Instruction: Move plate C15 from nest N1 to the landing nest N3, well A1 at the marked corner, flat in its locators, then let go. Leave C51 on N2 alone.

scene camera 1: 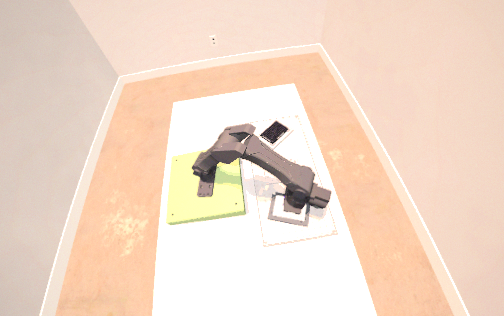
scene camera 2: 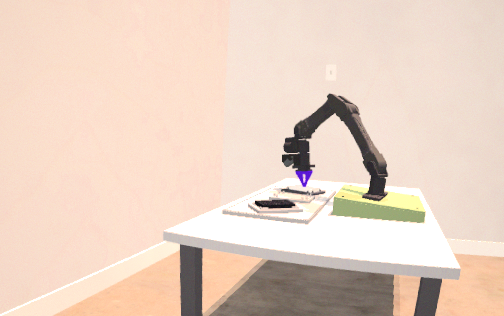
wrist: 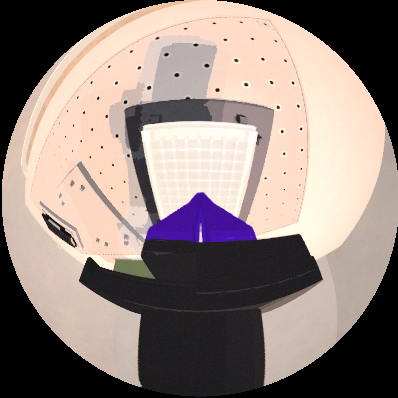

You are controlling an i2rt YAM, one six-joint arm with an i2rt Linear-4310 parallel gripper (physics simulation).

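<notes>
A pale, see-through well plate (scene camera 1: 281,207) (scene camera 2: 312,189) (wrist: 200,150) lies in a dark grey nest (scene camera 1: 288,221) (wrist: 175,111). My gripper (scene camera 2: 304,185) (wrist: 199,197) is shut and empty, its purple fingertips together pointing down close above this plate; a gap too small to judge. The arm hides the fingers in scene camera 1. A black well plate (scene camera 1: 274,132) (scene camera 2: 274,203) (wrist: 59,230) sits in a light nest (scene camera 2: 277,210) at the other end of the board. Between them is an empty light nest (scene camera 2: 292,198) (wrist: 95,215) with small locators. Plate and nest labels and the marked corner cannot be read.
The nests stand on a pale perforated board (scene camera 1: 280,238) (wrist: 250,70) on the white table (scene camera 1: 210,265) (scene camera 2: 350,245). The arm's green base block (scene camera 1: 182,200) (scene camera 2: 380,212) stands beside the board. The arm reaches over the board and hides part of the middle nest in scene camera 1.
</notes>
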